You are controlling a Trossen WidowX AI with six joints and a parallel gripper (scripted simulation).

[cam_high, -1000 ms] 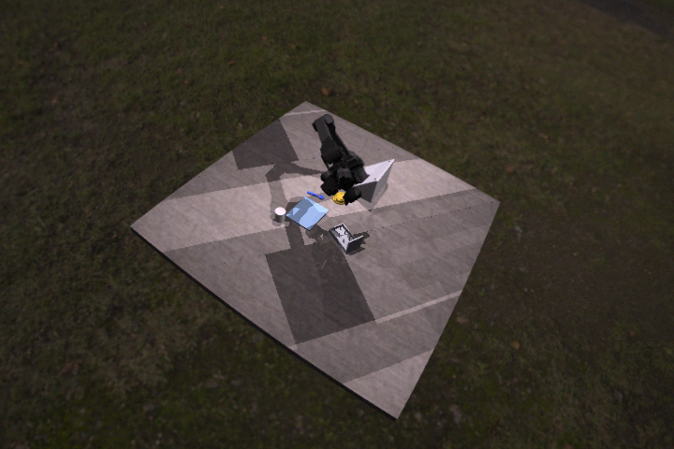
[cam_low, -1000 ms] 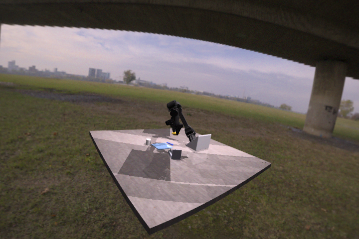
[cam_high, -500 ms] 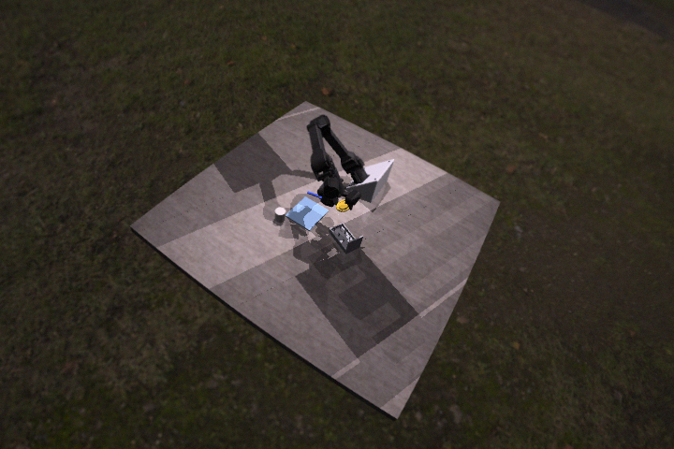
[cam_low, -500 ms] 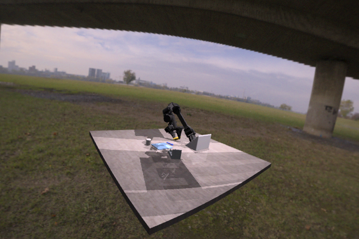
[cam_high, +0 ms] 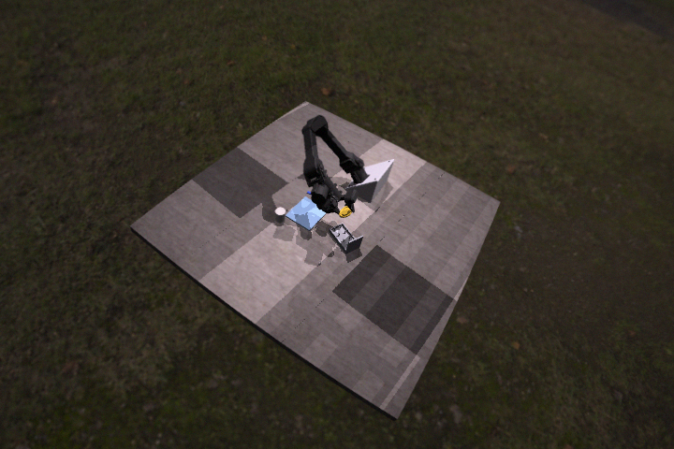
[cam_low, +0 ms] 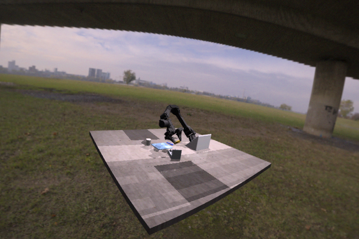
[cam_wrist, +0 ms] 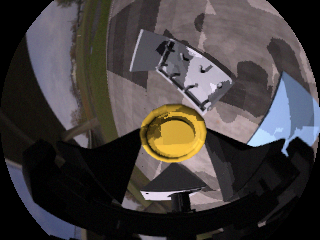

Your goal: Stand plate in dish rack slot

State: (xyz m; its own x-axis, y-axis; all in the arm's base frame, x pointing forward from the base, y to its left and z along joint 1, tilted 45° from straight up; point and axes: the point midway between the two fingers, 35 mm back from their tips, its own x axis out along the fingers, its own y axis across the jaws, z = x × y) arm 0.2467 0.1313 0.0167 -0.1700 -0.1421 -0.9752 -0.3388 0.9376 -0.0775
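My gripper tip is now 70 mm above the grey dish rack, 50 mm short of it and 40 mm to the right of it. From my gripper tip the other things lie so: light blue mat: 160 mm to the right, 90 mm below, 60 mm ahead; blue utensil: 200 mm to the right, 90 mm below, 50 mm behind; yellow plate: 10 mm above.
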